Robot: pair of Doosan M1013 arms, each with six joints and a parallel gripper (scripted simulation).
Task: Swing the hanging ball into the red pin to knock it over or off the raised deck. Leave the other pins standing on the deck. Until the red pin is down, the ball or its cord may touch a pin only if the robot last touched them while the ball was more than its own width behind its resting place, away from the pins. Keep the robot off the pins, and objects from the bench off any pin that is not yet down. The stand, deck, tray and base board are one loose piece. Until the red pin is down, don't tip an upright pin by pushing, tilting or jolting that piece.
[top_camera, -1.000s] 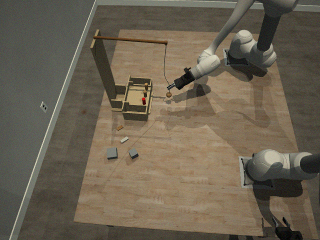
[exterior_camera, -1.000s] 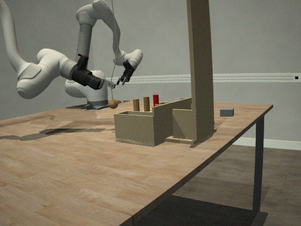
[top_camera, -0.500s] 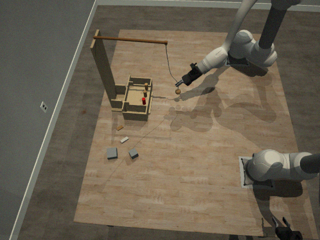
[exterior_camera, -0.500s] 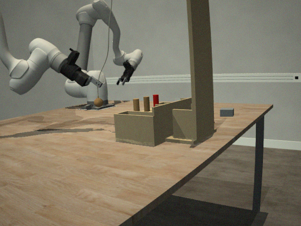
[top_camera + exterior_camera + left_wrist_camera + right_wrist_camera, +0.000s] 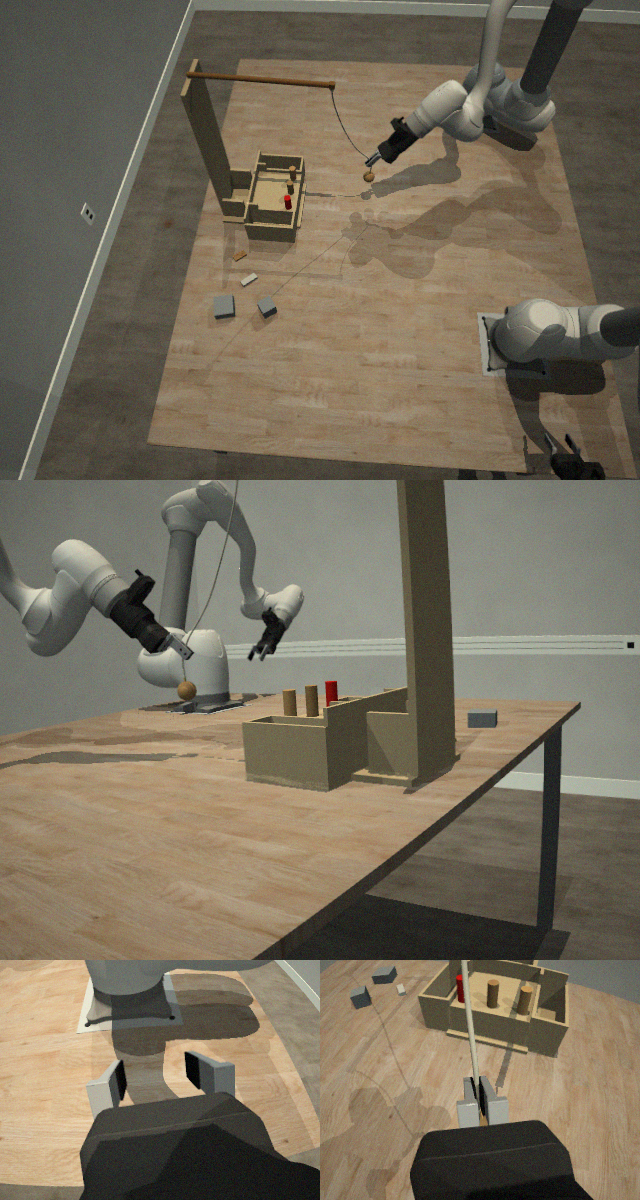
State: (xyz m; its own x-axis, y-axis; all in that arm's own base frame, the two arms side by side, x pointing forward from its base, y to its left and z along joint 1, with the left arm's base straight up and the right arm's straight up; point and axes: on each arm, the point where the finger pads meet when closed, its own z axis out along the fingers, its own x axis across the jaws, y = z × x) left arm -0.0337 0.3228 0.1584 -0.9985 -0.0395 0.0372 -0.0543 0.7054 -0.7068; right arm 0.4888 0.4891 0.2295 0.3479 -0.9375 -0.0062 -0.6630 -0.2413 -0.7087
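Right now the wooden ball is 8 cm below my right hand. Round my right hand: white block: 43 cm ahead, 38 cm to the left, 22 cm below; red pin: 30 cm ahead, 11 cm to the left, 11 cm below.
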